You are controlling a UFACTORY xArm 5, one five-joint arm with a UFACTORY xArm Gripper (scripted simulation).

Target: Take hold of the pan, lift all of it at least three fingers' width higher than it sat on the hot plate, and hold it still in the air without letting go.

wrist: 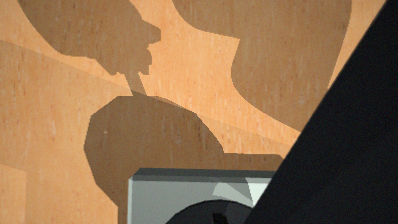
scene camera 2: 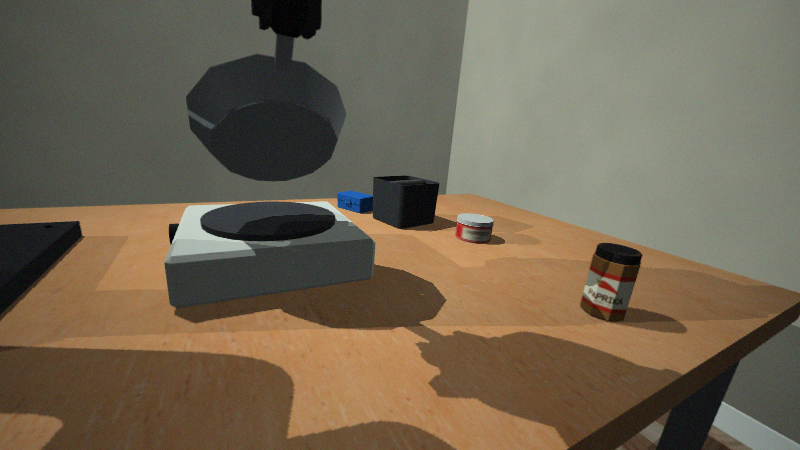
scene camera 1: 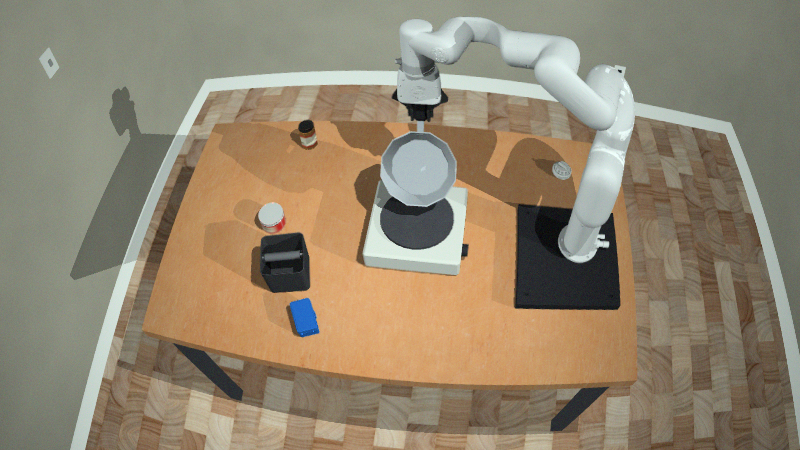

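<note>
Grey pan (scene camera 2: 266, 118), (wrist: 336, 162), (scene camera 1: 419, 169). Hot plate (scene camera 2: 235, 251), (scene camera 1: 429, 239). Black box (scene camera 2: 408, 201), (scene camera 1: 287, 247). Blue block (scene camera 1: 304, 317), out of frame in the wrist view. Paprika jar (scene camera 2: 614, 268), out of frame in the wrist view. My gripper (scene camera 1: 421, 117).
</note>
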